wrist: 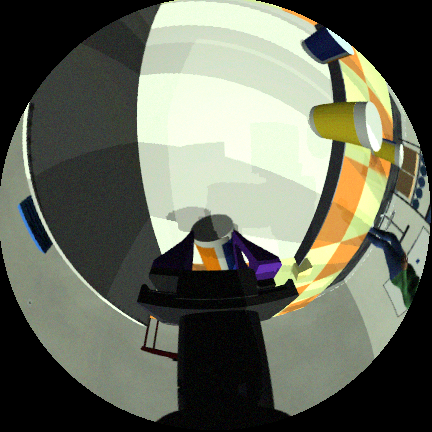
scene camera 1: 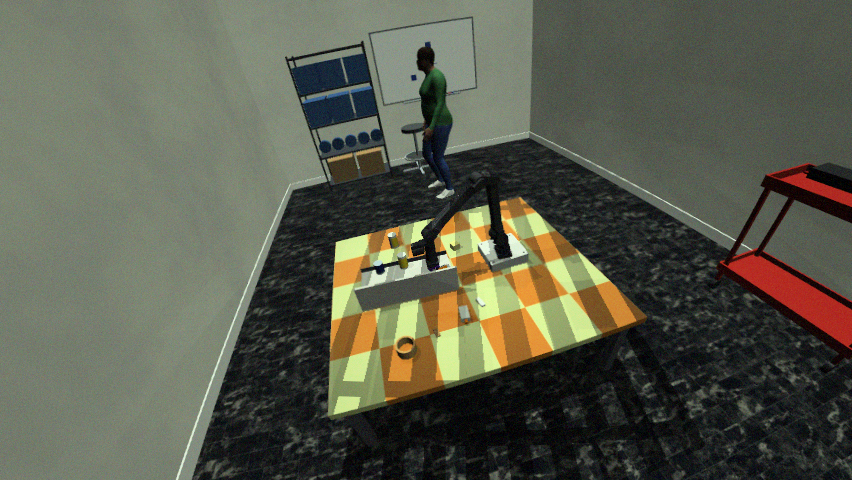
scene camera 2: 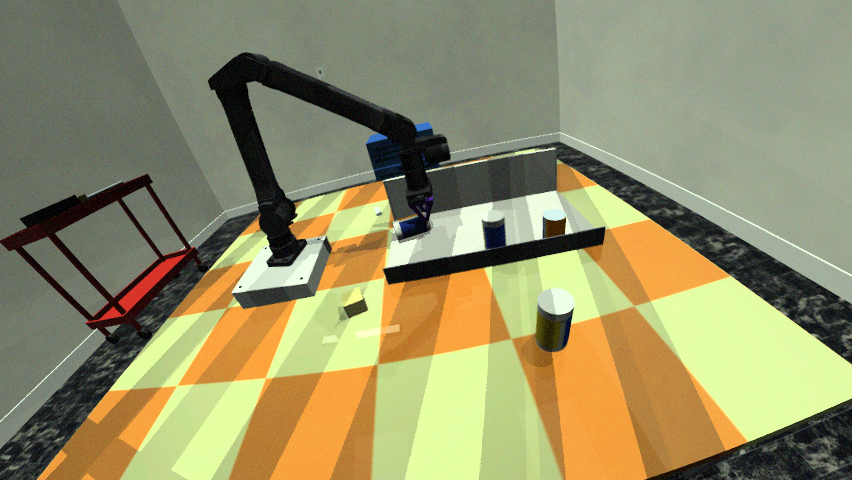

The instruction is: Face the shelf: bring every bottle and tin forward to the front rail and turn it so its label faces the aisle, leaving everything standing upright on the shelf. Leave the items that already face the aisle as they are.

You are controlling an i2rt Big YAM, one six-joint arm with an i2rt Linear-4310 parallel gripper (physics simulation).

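Places are measured from the arm's base along level axes (x right, y ahead, z up), in centimetres.
Where they show: gripper, fingertip midpoint: [wrist: 212,234] [scene camera 2: 426,217]; arm's base, link origin: [scene camera 1: 503,251] [scene camera 2: 288,254].
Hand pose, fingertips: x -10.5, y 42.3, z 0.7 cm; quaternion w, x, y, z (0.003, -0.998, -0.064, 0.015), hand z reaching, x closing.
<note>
Each offset is from my fingertips to the centre of the thing. "*": to the spot under its first point.
A can with white ends and blue and orange sides @[* dx +4.4, dy -4.1, dz -0.6 cm] [scene camera 2: 410,228] [wrist: 212,255] lies on its side at one end of the white shelf [scene camera 2: 456,233] [scene camera 1: 411,290]. My gripper [scene camera 2: 424,218] [wrist: 212,234] points down with its purple fingers against both sides of this can, shut on it. An upright can @[dx +13.5, dy +18.4, dz +0.5 cm] [scene camera 2: 494,231] [scene camera 1: 403,261] [wrist: 335,120] stands by the black front rail @[dx +16.8, dy +18.4, dz -4.5 cm] [scene camera 2: 494,257] [wrist: 323,200], blue towards scene camera 2 and yellow behind. A shorter tin @[dx +11.8, dy +33.2, dz -0.8 cm] [scene camera 2: 553,224] [scene camera 1: 379,267] [wrist: 325,46], orange towards the rail and dark blue behind, stands upright near the far end. Another can @[dx +39.6, dy +26.2, dz -1.6 cm] [scene camera 2: 554,321] [scene camera 1: 392,240] stands upright on the table outside the rail.
A tall grey back panel [scene camera 2: 506,174] lines the shelf. A small yellowish block @[dx +28.3, dy -14.9, dz -4.6 cm] [scene camera 2: 355,303] [scene camera 1: 454,245] lies on the table outside the rail, near the robot's base [scene camera 2: 283,277]. Behind the panel are a round bowl @[dx -44.8, dy +16.1, dz -4.0 cm] [scene camera 1: 405,356] and a grey item @[dx -29.4, dy -13.2, dz -5.1 cm] [scene camera 1: 464,313].
</note>
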